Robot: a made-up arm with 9 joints. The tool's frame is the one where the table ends. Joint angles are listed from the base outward.
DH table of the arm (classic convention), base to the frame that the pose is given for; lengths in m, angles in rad. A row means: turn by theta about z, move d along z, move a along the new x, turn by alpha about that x. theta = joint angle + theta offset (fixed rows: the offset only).
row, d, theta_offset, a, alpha
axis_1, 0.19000, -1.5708, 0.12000, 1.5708
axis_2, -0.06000, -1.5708, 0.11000, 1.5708
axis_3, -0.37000, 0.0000, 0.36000, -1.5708
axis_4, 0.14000, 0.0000, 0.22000, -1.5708
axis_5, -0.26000, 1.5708, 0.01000, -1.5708
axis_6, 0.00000, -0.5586, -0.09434, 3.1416
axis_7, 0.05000, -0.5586, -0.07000, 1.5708
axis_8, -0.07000, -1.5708, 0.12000, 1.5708
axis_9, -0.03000, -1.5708, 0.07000, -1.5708
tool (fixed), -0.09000, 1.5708, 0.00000, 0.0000
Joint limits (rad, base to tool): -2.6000..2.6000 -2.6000..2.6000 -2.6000..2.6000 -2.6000..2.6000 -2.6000..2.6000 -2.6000..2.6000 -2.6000..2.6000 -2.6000..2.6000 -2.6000..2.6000
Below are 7 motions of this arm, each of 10 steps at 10 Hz.
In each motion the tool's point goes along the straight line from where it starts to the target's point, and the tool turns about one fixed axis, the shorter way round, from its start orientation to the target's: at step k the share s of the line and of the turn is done. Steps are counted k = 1, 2, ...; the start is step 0. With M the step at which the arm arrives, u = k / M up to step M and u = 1 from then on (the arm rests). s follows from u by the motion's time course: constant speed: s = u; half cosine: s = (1 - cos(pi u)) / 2; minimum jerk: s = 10 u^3 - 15 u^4 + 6 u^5.
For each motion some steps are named. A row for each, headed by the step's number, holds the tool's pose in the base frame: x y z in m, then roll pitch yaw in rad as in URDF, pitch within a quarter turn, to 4 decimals.
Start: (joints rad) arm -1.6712 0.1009 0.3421 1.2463 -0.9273 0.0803 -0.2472 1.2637 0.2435
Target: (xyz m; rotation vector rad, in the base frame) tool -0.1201 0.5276 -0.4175 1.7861 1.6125 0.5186
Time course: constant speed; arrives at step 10
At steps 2, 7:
2: -0.5675 0.4274 -0.3488 -2.7890 0.1720 2.1501
7: -0.2879 0.4900 -0.3917 2.7736 0.2524 1.6770

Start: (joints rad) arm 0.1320 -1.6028 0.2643 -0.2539 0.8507 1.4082 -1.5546 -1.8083 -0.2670
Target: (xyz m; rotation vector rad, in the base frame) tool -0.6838 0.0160 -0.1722 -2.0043 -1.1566 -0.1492
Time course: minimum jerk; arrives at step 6
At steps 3, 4, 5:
3: -0.4418 0.2105 -0.0053 -1.7031 -0.3843 -0.6308
4: -0.5822 0.0976 -0.1021 -2.1080 -0.5628 0.2249
5: -0.6666 0.0298 -0.1604 -2.3830 -0.5036 0.7636

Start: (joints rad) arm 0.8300 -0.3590 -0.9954 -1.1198 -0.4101 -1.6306 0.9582 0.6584 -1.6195
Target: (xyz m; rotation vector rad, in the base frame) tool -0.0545 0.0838 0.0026 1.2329 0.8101 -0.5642
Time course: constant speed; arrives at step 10
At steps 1, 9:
1: 0.1077 0.1262 -0.0507 -1.3135 1.2355 2.5574
9: -0.0365 0.0885 -0.0033 1.4458 1.0226 0.0183

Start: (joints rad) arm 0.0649 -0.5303 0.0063 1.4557 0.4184 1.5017 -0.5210 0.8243 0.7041
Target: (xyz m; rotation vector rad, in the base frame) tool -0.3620 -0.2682 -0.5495 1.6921 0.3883 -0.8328
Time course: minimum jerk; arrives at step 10
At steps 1, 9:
1: 0.0258 -0.1762 -0.7355 1.9178 1.2975 -1.4015
9: -0.3587 -0.2674 -0.5511 1.7097 0.7806 -0.2441

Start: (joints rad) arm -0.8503 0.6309 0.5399 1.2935 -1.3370 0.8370 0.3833 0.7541 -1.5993
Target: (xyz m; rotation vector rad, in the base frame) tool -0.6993 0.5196 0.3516 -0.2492 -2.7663 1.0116
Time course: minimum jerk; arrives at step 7
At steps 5, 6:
5: -0.7255 0.4160 0.2999 -2.1416 -0.1162 2.9497
6: -0.7035 0.5029 0.3433 -2.3815 -0.1152 2.9237

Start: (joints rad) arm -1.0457 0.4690 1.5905 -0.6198 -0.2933 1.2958 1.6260 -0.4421 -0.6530
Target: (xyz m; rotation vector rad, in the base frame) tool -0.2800 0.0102 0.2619 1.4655 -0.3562 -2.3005
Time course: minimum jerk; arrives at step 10
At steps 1, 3, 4, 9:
1: -0.3295 0.2517 0.3971 -0.4760 0.7631 -2.6932
3: -0.3218 0.2141 0.3760 -0.3089 0.8104 -2.6591
4: -0.3141 0.1765 0.3550 -0.1311 0.8529 -2.6119
9: -0.2804 0.0123 0.2631 0.7613 0.9412 -2.2734

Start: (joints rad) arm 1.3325 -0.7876 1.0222 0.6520 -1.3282 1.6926 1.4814 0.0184 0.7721
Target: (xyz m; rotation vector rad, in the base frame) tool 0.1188 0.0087 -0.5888 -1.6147 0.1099 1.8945
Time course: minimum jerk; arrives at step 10
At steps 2, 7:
2: 0.1543 -0.4344 -0.3722 1.4729 0.9063 -2.0919
7: 0.1250 -0.0680 -0.5513 -0.6735 1.2992 1.9578

